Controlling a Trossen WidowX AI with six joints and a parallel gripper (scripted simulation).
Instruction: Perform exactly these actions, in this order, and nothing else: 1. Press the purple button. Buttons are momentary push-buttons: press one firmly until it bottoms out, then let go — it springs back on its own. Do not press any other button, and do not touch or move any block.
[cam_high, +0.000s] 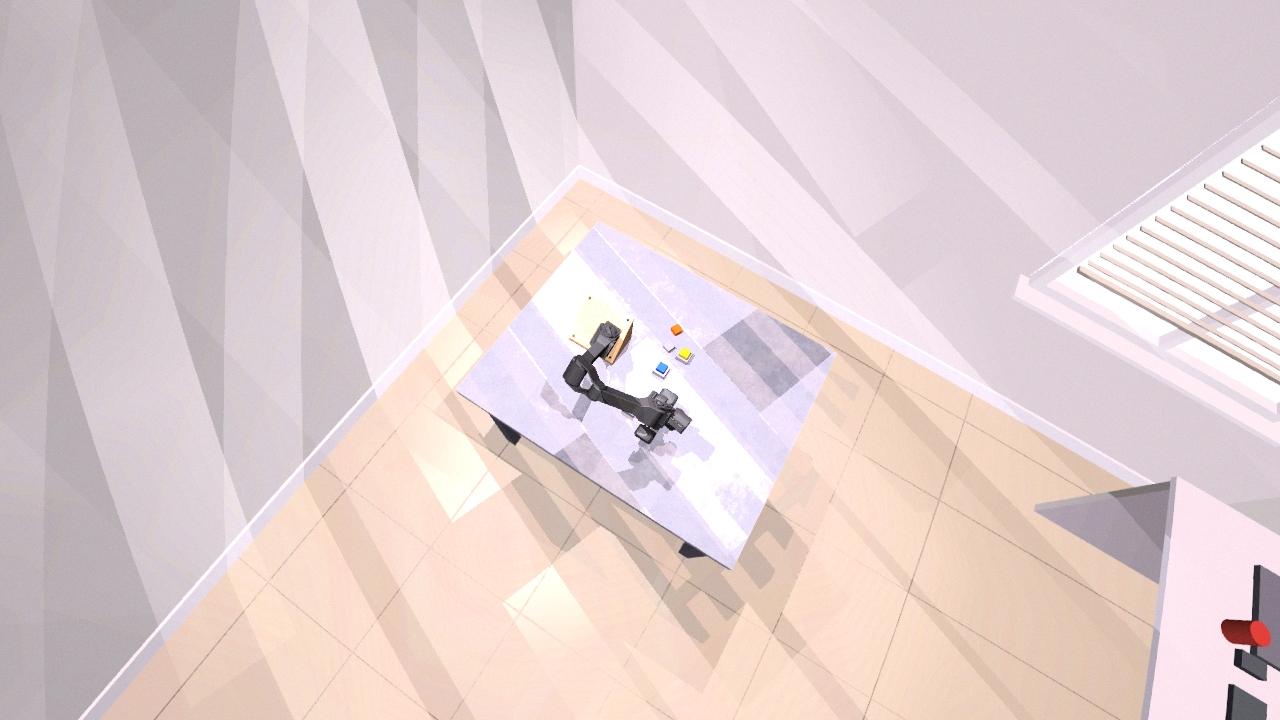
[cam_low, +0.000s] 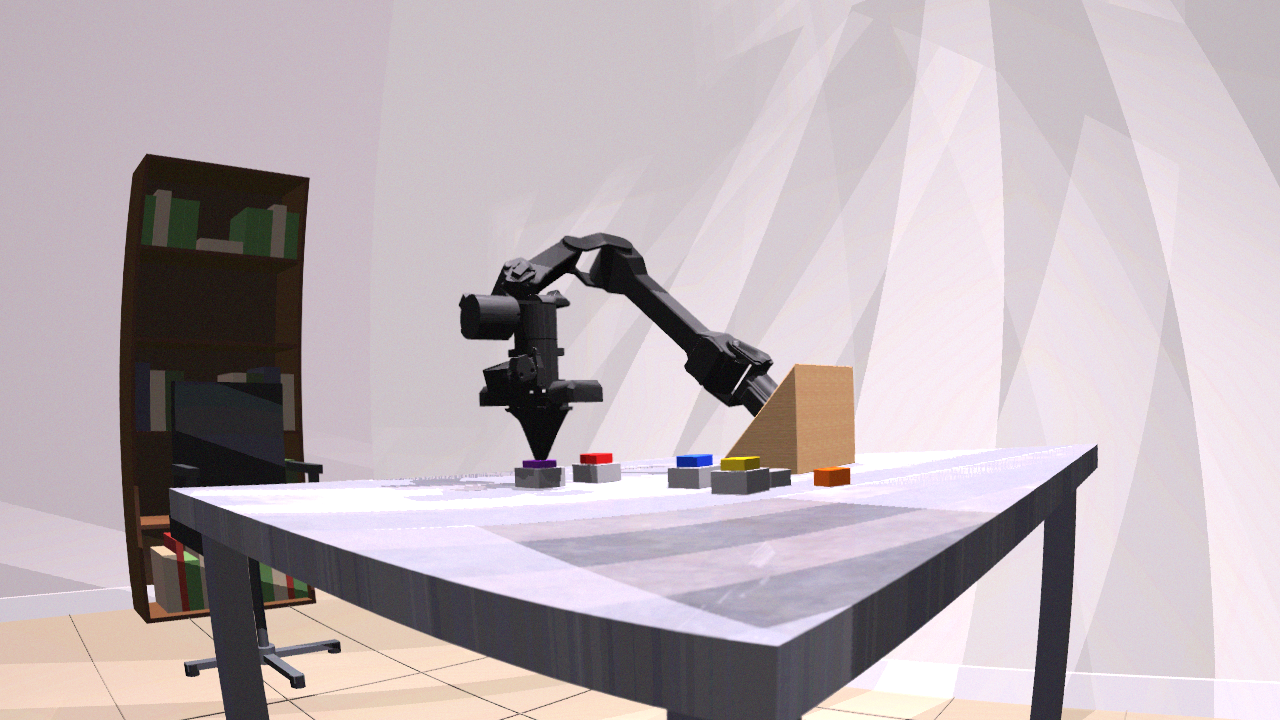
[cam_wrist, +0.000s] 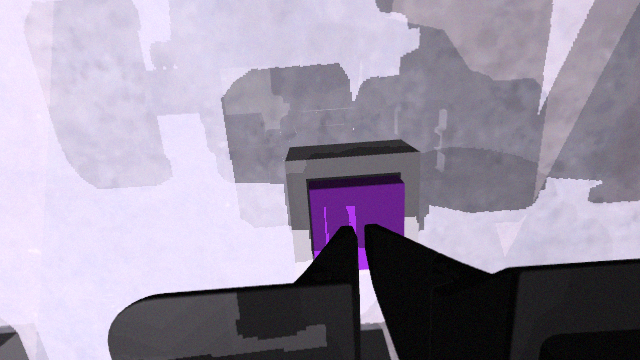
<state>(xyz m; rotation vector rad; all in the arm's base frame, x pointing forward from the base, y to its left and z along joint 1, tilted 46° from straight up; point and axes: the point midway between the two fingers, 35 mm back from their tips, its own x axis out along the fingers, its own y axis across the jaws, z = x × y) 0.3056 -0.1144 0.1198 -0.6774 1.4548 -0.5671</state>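
Now: the purple button 10 mm below my gripper tip. Also, from my gripper tip: blue button 190 mm to the left, 90 mm behind; then yellow button 280 mm to the left, 50 mm behind; then red button 100 mm behind.
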